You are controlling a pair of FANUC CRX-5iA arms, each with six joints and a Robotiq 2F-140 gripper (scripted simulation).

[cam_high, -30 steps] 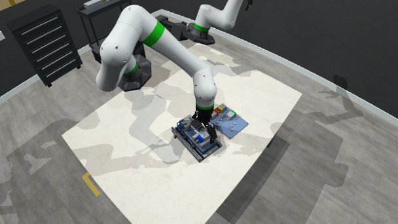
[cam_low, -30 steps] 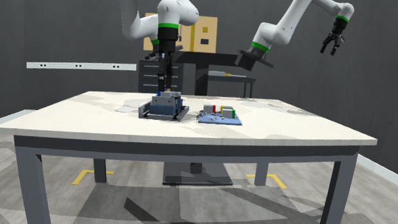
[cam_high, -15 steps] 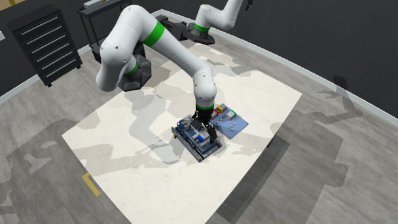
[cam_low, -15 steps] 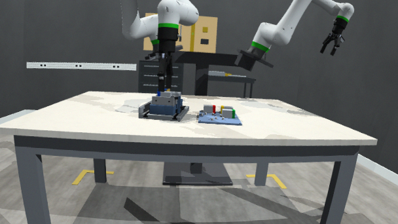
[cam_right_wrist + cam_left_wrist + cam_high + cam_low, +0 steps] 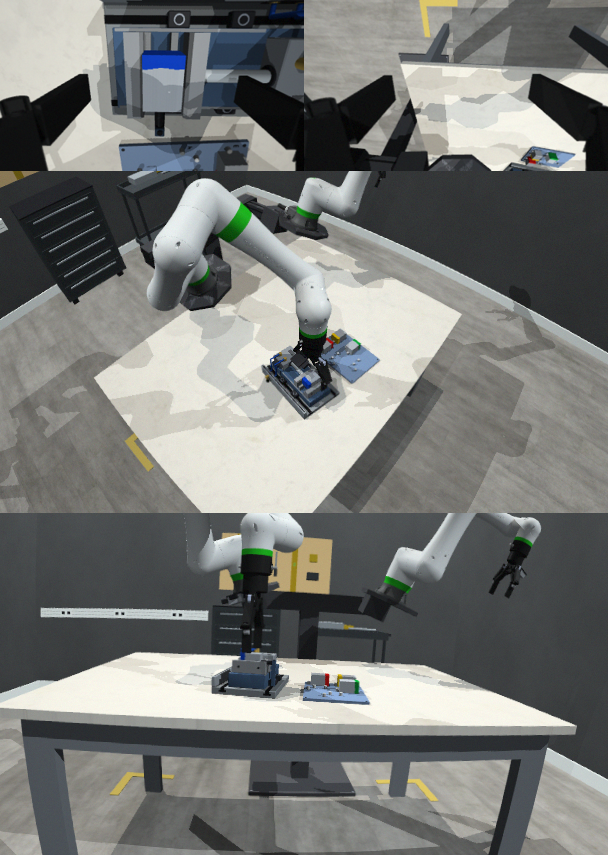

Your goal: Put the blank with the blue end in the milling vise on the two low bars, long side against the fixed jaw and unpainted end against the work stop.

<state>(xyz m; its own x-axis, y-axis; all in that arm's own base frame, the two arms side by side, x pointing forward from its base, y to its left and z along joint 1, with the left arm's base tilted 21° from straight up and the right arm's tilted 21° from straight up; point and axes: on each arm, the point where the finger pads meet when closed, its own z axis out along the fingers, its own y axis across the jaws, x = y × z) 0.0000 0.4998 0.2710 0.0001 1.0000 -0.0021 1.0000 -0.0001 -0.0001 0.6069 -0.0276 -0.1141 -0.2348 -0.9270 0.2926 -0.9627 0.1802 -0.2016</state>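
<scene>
My right hand is 3 cm above the blue-ended blank. Round my right hand: moving jaw: 4 cm behind, 6 cm below; fixed jaw: 3 cm ahead, 6 cm below; work stop: 1 cm ahead, 5 cm to the left, 4 cm below.
</scene>
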